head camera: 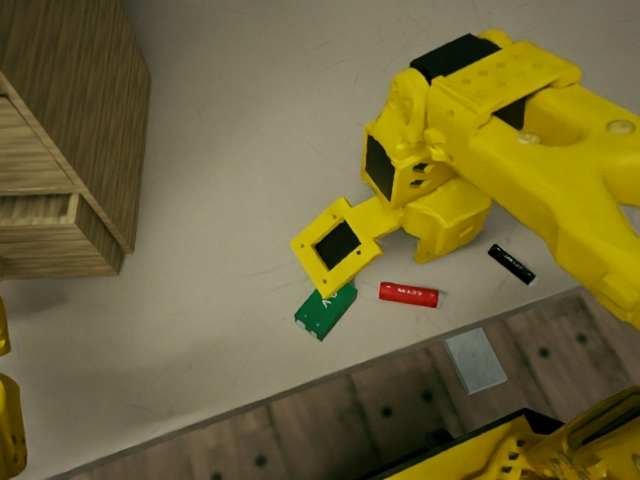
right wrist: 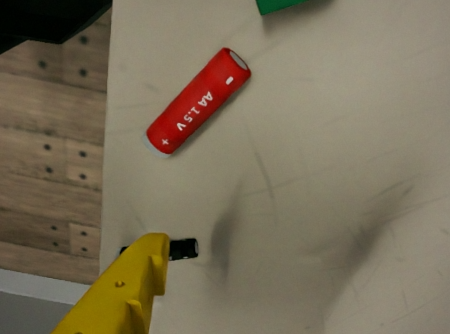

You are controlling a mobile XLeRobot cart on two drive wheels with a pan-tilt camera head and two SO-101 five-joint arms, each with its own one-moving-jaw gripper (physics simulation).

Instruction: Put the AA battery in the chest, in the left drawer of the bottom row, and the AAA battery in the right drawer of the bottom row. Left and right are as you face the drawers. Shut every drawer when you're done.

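Places are measured from the left arm's base along level axes (x left, y back, z up), in millimetres.
Pixels of known places: right hand, its tool point: (head camera: 418,254) (right wrist: 167,256).
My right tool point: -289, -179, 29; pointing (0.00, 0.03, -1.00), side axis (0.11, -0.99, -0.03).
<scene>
Ahead of a thing's pixels: the offset from my right tool point to its top centre, as dx, dy, dz. "spot": to the spot under its first point. Level surfaces: height alone.
The red AA battery @(-4, +2, -70) (head camera: 409,294) (right wrist: 200,102) lies on the table. The thinner black AAA battery @(-92, +11, -74) (head camera: 512,264) (right wrist: 185,248) lies near the table edge. The wooden chest @(spot: +163, -198, +13) (head camera: 103,103) is at the left of the head view. Its right bottom drawer @(spot: +205, -110, -32) (head camera: 98,248) is pulled out part way; the left bottom drawer does not show. My right gripper (right wrist: 161,242) is open and empty, above the table. One notched jaw shows in the right wrist view, covering part of the AAA battery. Yellow parts of my left arm show at the left edge of the head view; its jaws cannot be made out.
A green 9V battery @(+63, -15, -67) (head camera: 326,312) (right wrist: 280,4) lies left of the AA battery in the head view, partly under the right wrist's camera mount. The table @(dz -84) (head camera: 217,155) ends in a slanting front edge. Beyond it are the wooden floor @(dz -804) (head camera: 310,418) and a grey block (head camera: 475,360).
</scene>
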